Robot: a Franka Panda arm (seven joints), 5 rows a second.
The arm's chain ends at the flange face. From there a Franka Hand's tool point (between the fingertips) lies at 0.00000 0.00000 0.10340 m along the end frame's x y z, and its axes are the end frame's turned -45 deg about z.
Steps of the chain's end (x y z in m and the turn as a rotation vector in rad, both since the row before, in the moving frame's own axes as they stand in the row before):
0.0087, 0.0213, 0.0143, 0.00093, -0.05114, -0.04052
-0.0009, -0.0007, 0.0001, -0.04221, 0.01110, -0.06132
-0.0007, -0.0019, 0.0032, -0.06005, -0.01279, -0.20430
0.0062, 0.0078, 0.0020, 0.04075, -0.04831, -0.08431
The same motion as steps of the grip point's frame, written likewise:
-0.0127, 0.0175, 0.0142, 0.03682, -0.03550, -0.04052
-0.0023, 0.0028, 0.0000, -0.03770, -0.02200, -0.06132
-0.0041, 0.0021, 0.0030, -0.03342, -0.05151, -0.20430
-0.0020, 0.0034, 0.0018, 0.06297, -0.00535, -0.08431

